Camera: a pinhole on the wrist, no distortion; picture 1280 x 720 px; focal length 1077.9 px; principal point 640.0 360.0 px. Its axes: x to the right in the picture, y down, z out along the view. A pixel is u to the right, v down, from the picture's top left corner.
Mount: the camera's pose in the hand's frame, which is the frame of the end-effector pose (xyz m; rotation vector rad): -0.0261 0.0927 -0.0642 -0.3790 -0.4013 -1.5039
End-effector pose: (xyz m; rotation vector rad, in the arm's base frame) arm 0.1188 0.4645 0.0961 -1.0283 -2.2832 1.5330
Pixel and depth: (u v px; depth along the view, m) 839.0 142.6 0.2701
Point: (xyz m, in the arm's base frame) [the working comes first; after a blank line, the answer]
In the camera's frame: 0.0499 -0.0545 0.2701

0.1554 0.3043 -0.1274
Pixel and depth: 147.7 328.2 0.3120
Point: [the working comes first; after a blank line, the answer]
In the camera's frame: -0.1425 -0.0092 0.3120

0.2376 0.4115 -0.2776
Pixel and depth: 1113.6 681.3 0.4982
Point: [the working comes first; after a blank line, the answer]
In the camera's frame: 0.2189 0.1485 0.4982

-0.1546 0.2212 -0.2644
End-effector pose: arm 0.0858 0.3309 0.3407 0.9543 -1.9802 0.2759
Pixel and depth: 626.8 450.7 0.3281
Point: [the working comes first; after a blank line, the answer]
In the camera's frame: -0.0040 0.0276 0.3281

-0.2341 0.3903 0.2506
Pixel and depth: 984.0 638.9 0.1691
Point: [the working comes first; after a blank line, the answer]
In the camera's frame: 0.0540 0.0438 0.1691

-0.0798 0.3519 0.3107
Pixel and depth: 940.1 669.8 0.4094
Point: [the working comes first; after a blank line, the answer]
In the camera's frame: 0.1140 0.1177 0.4094

-0.2985 0.2342 0.2395
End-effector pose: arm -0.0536 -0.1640 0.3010 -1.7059 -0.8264 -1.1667
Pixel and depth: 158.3 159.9 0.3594
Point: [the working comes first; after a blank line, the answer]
In the camera's frame: -0.1606 -0.0667 0.3594

0.3249 -0.1646 0.0546
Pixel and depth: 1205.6 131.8 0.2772
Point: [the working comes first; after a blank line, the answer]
In the camera's frame: 0.1455 -0.0587 0.2772

0.0885 0.0240 0.1496
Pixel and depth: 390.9 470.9 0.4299
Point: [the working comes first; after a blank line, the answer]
In the camera's frame: -0.0993 0.0442 0.4299

0.3803 -0.0690 0.1484
